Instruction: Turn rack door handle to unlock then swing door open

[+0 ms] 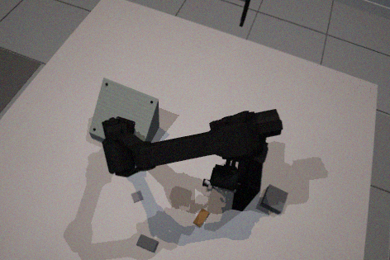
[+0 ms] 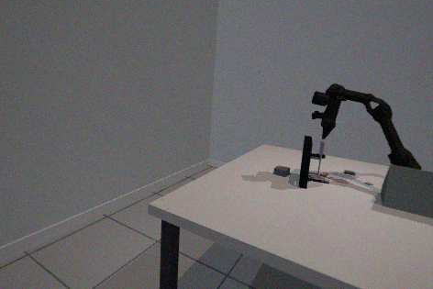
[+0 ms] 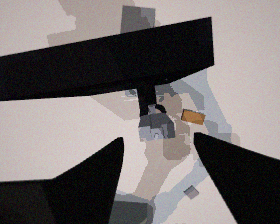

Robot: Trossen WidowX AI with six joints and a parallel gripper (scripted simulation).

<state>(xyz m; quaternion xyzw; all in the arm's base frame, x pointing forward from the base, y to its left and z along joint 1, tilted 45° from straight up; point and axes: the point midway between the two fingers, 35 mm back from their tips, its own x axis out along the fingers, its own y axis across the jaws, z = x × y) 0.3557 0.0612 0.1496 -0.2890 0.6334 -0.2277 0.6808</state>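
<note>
Now: the thin grey handle 10 mm behind my gripper tip and 90 mm below it. The rest, counted from my gripper tip: orange block: 20 mm behind, 100 mm to the right, 220 mm below; grey block: 180 mm ahead, 30 mm to the left, 210 mm below.
</note>
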